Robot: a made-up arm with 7 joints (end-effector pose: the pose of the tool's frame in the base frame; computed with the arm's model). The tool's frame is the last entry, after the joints.
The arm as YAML. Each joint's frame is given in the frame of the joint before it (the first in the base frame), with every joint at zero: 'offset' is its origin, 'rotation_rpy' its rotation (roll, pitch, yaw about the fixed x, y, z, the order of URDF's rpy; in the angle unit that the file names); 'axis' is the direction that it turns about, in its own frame. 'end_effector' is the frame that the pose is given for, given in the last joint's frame.
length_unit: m
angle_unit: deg
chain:
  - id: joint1
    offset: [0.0, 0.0, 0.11]
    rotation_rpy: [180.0, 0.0, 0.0]
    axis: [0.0, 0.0, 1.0]
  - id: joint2
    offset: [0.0, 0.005, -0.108]
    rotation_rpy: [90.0, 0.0, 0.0]
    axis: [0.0, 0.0, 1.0]
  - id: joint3
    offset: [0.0, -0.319, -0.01]
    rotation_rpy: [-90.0, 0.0, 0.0]
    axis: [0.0, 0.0, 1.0]
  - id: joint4
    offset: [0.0, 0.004, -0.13]
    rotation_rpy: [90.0, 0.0, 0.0]
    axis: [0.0, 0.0, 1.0]
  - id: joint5
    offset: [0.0, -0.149, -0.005]
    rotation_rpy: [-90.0, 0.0, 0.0]
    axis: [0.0, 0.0, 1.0]
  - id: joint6
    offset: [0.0, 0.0, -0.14]
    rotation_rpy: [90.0, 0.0, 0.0]
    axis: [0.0, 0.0, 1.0]
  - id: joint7
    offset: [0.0, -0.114, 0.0]
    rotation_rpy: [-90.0, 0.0, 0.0]
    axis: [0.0, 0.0, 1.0]
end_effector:
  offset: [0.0, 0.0, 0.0]
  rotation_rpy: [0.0, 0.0, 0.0]
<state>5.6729 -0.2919 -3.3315 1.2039 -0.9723 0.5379 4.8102</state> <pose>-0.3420 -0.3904 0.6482 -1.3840 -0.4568 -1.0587</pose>
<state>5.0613 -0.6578 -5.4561 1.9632 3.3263 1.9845 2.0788</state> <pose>0.1463 -0.1897 0.6886 -2.1379 -1.9620 -0.8219</pose>
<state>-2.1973 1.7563 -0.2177 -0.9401 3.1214 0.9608 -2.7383</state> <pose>-0.2910 0.5714 0.4357 -1.8765 -2.2490 0.2640</pose>
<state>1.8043 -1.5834 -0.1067 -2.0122 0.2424 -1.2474 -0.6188</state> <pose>0.0250 0.2120 -0.0343 -1.4592 0.9509 0.8759</pose>
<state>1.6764 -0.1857 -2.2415 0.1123 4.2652 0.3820 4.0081</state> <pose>0.0077 0.1944 1.0396 2.2118 -1.8272 0.6565</pose>
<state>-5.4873 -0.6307 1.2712 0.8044 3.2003 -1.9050 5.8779</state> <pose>-0.3795 0.0103 0.6949 -0.0915 -1.0806 -2.4595</pose>
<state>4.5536 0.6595 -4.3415 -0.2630 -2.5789 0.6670 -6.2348</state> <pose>-0.2063 0.5294 0.7985 0.5397 1.6963 -0.7696</pose>
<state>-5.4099 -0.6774 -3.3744 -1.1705 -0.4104 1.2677 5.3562</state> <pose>-0.1299 0.1725 0.9002 -0.6917 2.3593 -0.5082</pose>
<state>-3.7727 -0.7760 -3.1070 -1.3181 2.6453 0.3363 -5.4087</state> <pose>0.0644 0.0492 0.8616 -0.3402 2.3644 0.6541</pose>
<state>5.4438 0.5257 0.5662 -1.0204 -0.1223 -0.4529 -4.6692</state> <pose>-0.0979 0.1382 0.9033 -2.0158 1.0832 -0.9614</pose>
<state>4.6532 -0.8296 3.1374 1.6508 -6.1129 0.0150 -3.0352</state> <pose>0.0415 -0.5759 0.2020 -0.5355 -0.4320 -1.1885</pose>
